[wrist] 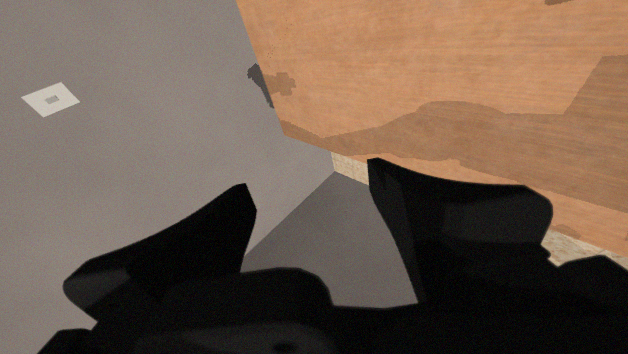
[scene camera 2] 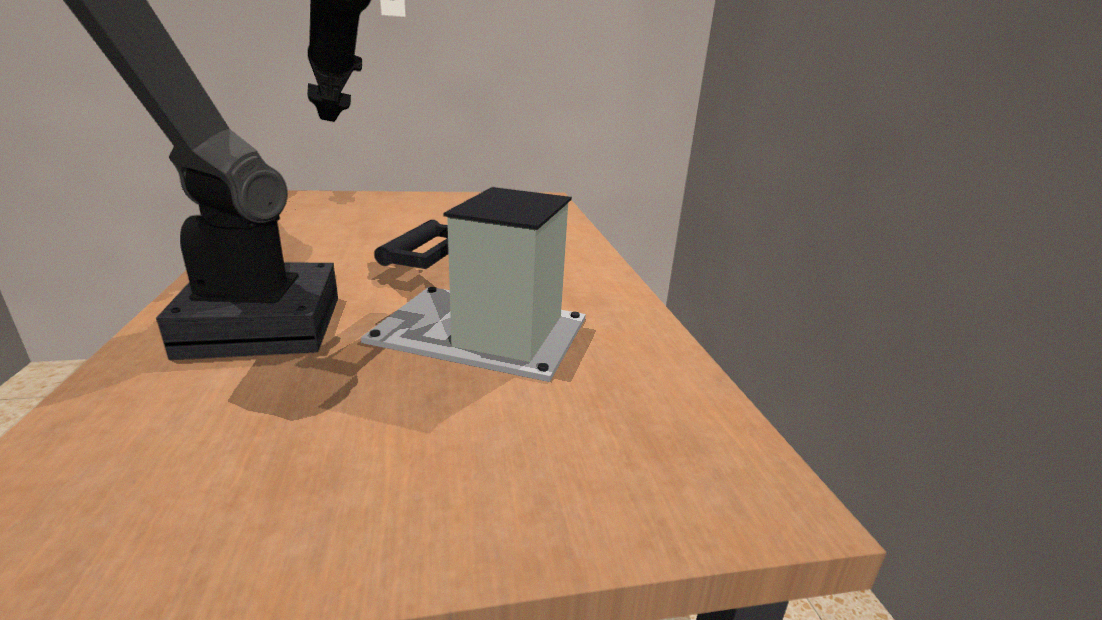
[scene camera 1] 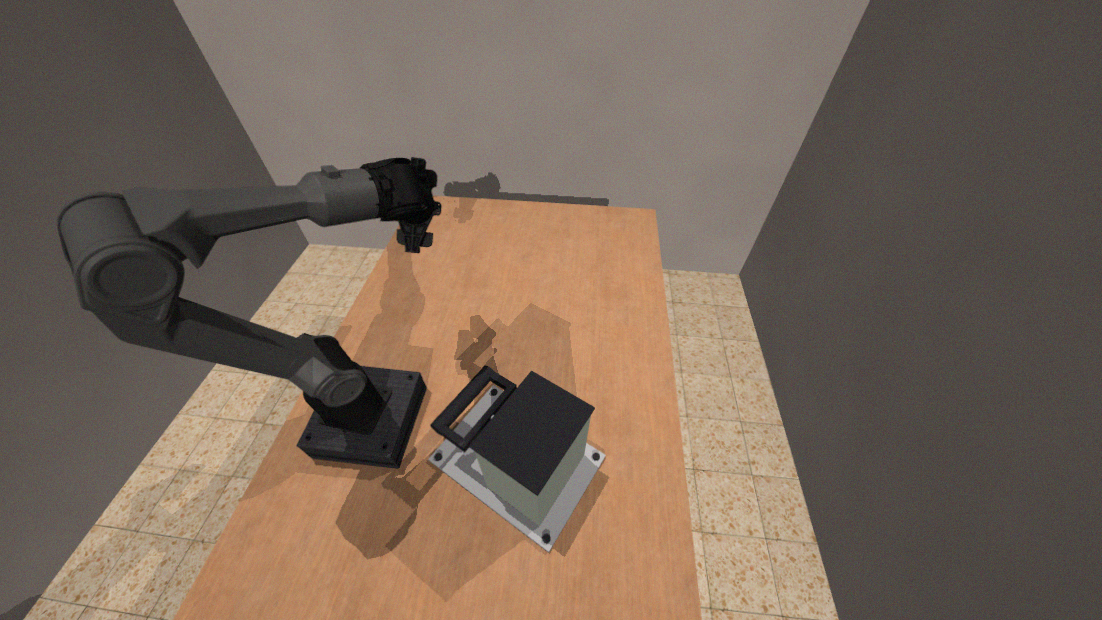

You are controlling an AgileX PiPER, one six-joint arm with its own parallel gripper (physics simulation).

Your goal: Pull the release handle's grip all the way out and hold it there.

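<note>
The release handle's black grip [scene camera 1: 464, 399] [scene camera 2: 406, 242] is a rectangular loop on the side of a pale green box [scene camera 1: 566, 474] [scene camera 2: 493, 285] with a black top. It sticks out toward the arm's base, above the metal base plate [scene camera 1: 576, 493] [scene camera 2: 556, 343]. My gripper [scene camera 1: 414, 240] [scene camera 2: 329, 107] [wrist: 308, 186] is open and empty, high above the table and well apart from the grip, farther toward the back wall. The grip does not show in the wrist view. How far the grip's arms run inside the box is hidden.
The arm's black base [scene camera 1: 412, 400] [scene camera 2: 246, 331] stands on the wooden table [scene camera 1: 616, 323] [scene camera 2: 477, 478] [wrist: 425, 60], close beside the base plate. Dark bolts sit at the plate's corners. A wall [scene camera 1: 524, 92] [scene camera 2: 524, 100] [wrist: 135, 165] rises beyond the table's far edge.
</note>
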